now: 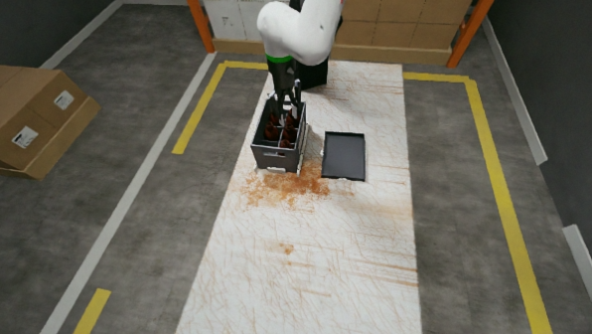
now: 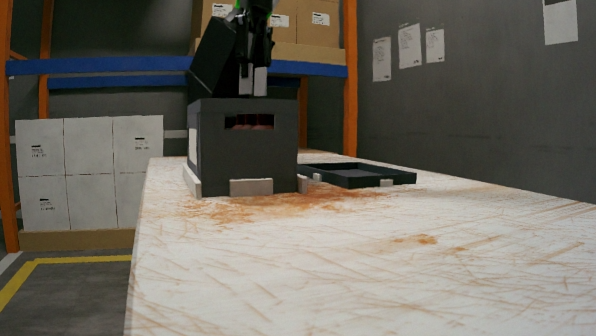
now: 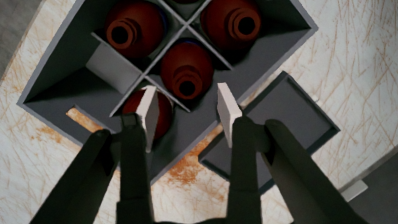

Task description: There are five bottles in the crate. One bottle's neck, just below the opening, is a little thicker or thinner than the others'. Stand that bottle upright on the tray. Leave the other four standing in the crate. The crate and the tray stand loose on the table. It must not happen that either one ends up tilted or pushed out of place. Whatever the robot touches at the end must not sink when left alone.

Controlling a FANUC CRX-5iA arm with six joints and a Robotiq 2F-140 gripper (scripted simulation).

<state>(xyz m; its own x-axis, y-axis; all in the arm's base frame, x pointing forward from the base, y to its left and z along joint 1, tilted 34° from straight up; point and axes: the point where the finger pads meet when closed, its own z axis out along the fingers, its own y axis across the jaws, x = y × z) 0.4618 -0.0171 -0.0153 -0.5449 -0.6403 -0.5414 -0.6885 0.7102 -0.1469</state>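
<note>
Right now my hand is 140 mm above the grey crate and 40 mm to the left of it. From my hand the other things lie so: dark tray 250 mm to the left, 210 mm below, 10 mm behind.
</note>
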